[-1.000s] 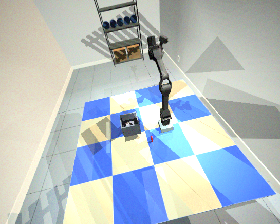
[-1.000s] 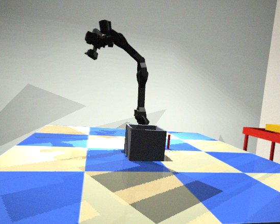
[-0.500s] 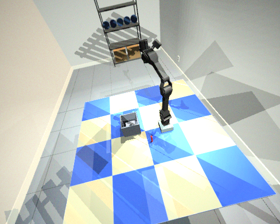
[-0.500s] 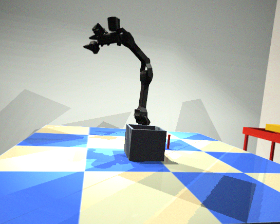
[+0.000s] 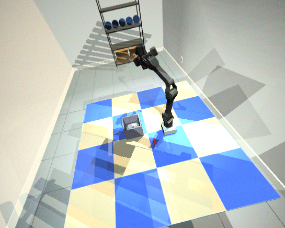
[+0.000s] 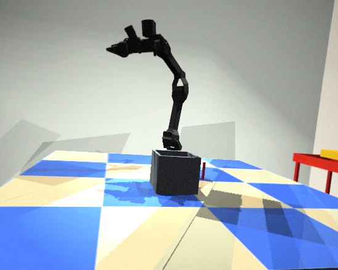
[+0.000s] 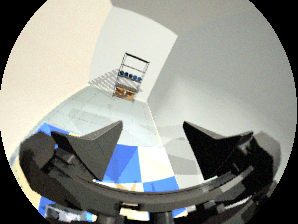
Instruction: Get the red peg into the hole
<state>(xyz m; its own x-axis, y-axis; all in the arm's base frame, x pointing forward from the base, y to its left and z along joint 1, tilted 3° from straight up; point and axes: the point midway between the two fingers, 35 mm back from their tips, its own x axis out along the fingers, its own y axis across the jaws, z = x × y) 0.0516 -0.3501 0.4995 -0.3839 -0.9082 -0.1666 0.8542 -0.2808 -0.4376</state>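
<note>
Now: gripper tip 52 cm above the red peg, 46 cm to the right of it and 15 cm short of it.
</note>
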